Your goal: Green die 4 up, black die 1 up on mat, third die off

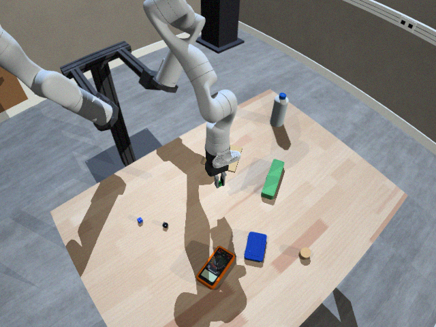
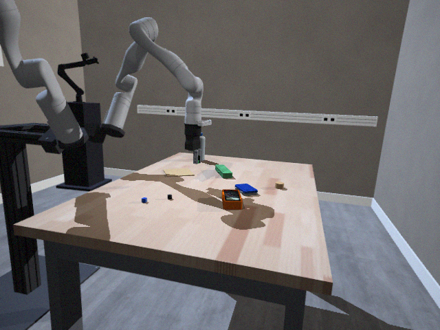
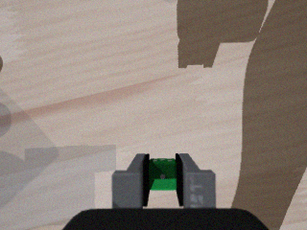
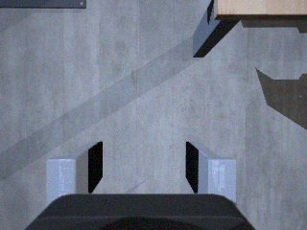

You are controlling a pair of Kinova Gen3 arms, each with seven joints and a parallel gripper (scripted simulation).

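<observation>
The pale yellow square mat is 150 mm behind my left hand, 160 mm to the left of it and 110 mm below it. The rest, counted from my left hand: green die: 10 mm below; then blue box: 240 mm ahead, 40 mm to the right, 100 mm below; then black die: 50 mm behind, 230 mm to the right, 110 mm below.
</observation>
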